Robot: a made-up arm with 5 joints.
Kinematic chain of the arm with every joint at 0, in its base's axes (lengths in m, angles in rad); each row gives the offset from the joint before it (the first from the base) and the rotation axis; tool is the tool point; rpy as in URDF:
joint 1: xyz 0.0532 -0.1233 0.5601 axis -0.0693 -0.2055 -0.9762
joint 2: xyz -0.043 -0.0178 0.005 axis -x
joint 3: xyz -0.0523 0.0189 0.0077 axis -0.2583 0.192 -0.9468
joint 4: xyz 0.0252 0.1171 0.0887 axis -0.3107 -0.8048 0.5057
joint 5: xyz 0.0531 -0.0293 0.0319 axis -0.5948 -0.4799 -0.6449
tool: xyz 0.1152 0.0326 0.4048 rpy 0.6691 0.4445 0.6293
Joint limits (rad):
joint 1: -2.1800..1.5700
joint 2: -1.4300..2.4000
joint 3: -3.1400..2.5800
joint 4: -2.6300..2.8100
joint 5: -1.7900..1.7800
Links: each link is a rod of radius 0.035 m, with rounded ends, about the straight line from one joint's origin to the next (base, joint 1, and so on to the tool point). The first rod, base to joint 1, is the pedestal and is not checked.
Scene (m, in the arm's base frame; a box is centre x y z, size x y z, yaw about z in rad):
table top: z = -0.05
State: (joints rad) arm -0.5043 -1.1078 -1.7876 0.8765 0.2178
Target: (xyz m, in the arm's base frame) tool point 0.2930 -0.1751 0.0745
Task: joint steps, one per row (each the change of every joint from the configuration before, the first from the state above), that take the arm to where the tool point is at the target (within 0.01 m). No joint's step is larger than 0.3 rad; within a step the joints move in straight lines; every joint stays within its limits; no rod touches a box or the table.
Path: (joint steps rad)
1: -0.2786 -0.0799 -0.2689 0.0333 -0.0573
2: -0.2785 -0.0799 -0.2689 0.0334 -0.0574
3: -0.2786 -0.0799 -0.2689 0.0333 -0.0573

